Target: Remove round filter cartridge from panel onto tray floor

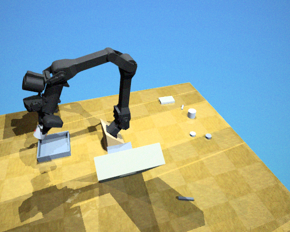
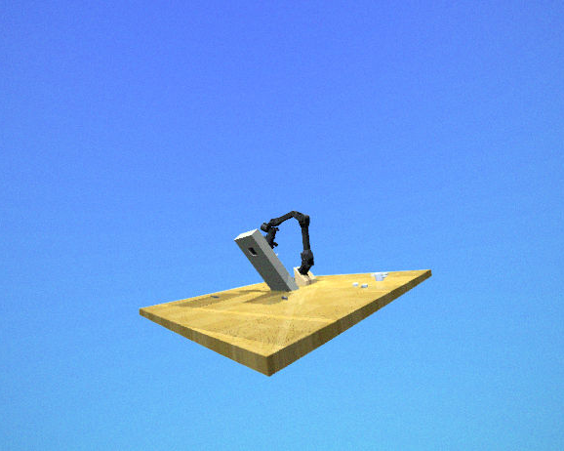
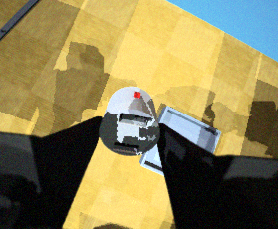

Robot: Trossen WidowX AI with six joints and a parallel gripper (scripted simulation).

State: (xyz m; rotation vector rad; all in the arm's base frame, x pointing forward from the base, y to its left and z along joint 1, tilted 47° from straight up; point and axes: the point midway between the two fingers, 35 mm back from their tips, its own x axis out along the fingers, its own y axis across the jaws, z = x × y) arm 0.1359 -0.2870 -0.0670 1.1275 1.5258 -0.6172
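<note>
The grey-blue tray is 23 cm below my gripper tip, 14 cm behind it and 3 cm to the right of it. From my gripper tip the other things lie so: filter cartridge: right at my gripper tip; grey bar: 52 cm to the left, 25 cm ahead, 23 cm below; flat white block: 63 cm to the left, 43 cm behind, 23 cm below.
</note>
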